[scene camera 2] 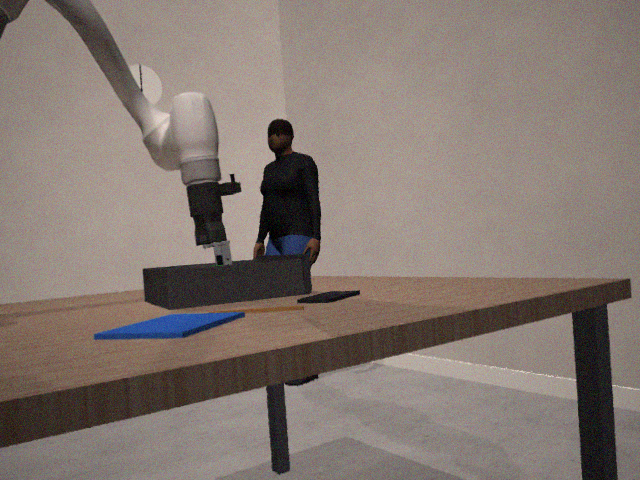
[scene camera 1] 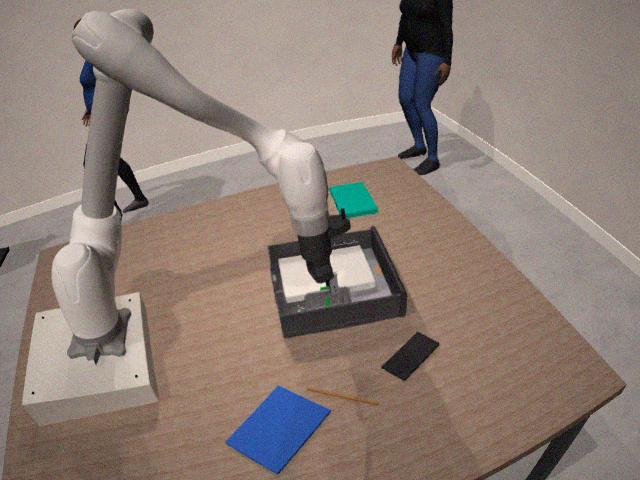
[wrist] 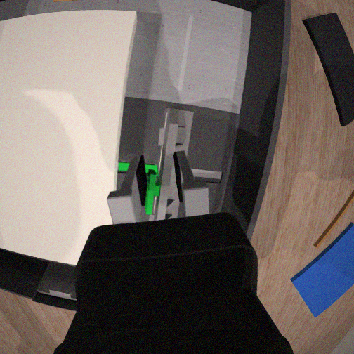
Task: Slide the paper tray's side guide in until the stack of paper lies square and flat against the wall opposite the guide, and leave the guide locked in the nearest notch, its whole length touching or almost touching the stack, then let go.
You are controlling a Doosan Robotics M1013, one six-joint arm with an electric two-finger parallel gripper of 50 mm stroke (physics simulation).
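Frame: origin at the arm's base, x left, y back, z up, level; metres.
Seen in the pictures: gripper, fingertip midpoint: [scene camera 1: 332, 290]; arm's base at its link origin: [scene camera 1: 100, 334].
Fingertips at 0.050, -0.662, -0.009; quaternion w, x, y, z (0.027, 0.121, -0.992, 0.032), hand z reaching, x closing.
Observation:
Offsets run from my fingertips to a thing's top centre, as dx, dy, dz. "spot": to the spot under its first point.
The dark paper tray @(+0.073, -0.015, +0.025) [scene camera 1: 343, 319] [scene camera 2: 227, 286] [wrist: 266, 75] stands on the table. The white paper stack @(spot: +0.128, -0.095, -0.030) [scene camera 1: 356, 263] [wrist: 60, 125] lies inside it. The grey side guide @(spot: -0.003, -0.033, -0.025) [scene camera 1: 345, 295] [wrist: 170, 145] stands between the stack and the tray's near long wall. A strip of tray floor shows between guide and stack in the wrist view. My gripper [scene camera 1: 328, 289] [scene camera 2: 222, 261] [wrist: 159, 167] reaches down into the tray and is shut on the side guide, with the green tab @(spot: -0.007, +0.017, -0.031) [scene camera 1: 327, 301] [wrist: 152, 195] also between the fingers. The guide's lower end and the stack's contact with the opposite wall are hidden.
A black slab @(-0.227, -0.151, -0.063) [scene camera 1: 410, 355] [scene camera 2: 329, 296] [wrist: 332, 65], a thin orange stick @(-0.305, +0.044, -0.064) [scene camera 1: 342, 395] [scene camera 2: 273, 309] and a blue pad @(-0.366, +0.205, -0.063) [scene camera 1: 279, 428] [scene camera 2: 170, 325] [wrist: 327, 270] lie in front of the tray. A teal block @(+0.527, -0.181, -0.053) [scene camera 1: 354, 198] lies behind it. People stand beyond the table.

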